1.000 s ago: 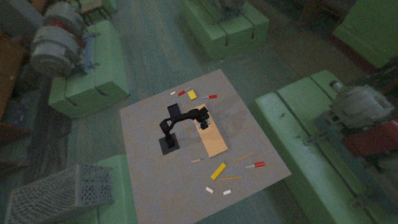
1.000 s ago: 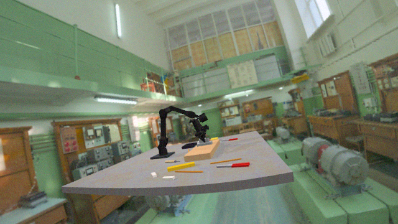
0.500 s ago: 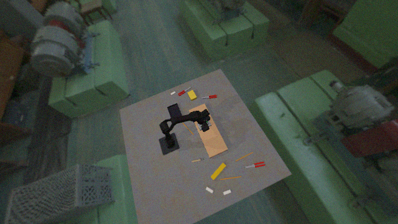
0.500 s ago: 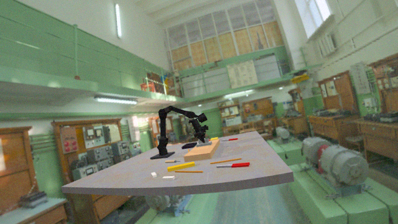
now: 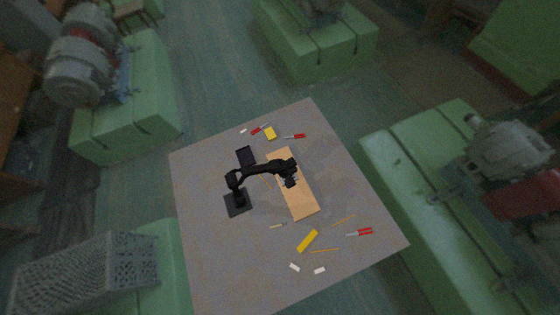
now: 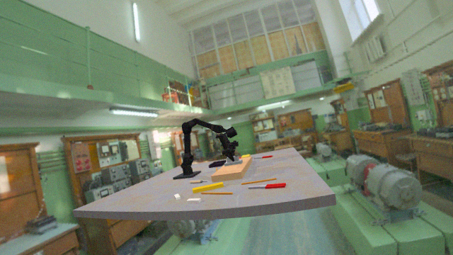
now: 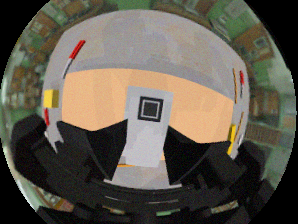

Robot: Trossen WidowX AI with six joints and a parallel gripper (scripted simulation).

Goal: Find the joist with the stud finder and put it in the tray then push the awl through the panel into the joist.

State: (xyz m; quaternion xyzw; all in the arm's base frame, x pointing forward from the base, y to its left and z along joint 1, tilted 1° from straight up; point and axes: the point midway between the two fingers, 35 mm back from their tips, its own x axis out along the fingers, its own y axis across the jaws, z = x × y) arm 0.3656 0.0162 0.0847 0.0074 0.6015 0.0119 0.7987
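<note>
The dark tray lies 24 cm behind my gripper tip, 31 cm to the left of it and 5 cm below it. The rest, counted from my gripper tip: square indicator (2 cm ahead, 3 cm above); stud finder (1 cm ahead, 2 cm above); awl (18 cm behind, 25 cm to the right, 6 cm below).
</note>
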